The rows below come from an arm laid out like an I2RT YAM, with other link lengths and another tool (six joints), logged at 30 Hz.
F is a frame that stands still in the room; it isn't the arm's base.
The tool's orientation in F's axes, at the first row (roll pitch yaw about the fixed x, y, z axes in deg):
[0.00, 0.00, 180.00]
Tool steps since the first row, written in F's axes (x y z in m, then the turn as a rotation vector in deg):
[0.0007, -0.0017, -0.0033, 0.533, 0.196, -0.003]
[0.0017, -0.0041, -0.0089, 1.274, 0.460, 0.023]
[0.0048, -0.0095, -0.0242, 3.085, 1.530, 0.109]
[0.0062, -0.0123, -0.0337, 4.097, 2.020, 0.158]
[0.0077, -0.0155, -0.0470, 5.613, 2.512, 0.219]
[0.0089, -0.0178, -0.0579, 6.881, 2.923, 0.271]
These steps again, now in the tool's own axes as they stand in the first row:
[-0.0007, 0.0017, -0.0033, -0.533, -0.196, -0.003]
[-0.0017, 0.0041, -0.0089, -1.274, -0.460, 0.023]
[-0.0048, 0.0095, -0.0242, -3.085, -1.530, 0.109]
[-0.0062, 0.0123, -0.0337, -4.097, -2.020, 0.158]
[-0.0077, 0.0155, -0.0470, -5.613, -2.512, 0.219]
[-0.0089, 0.0178, -0.0579, -6.881, -2.923, 0.271]

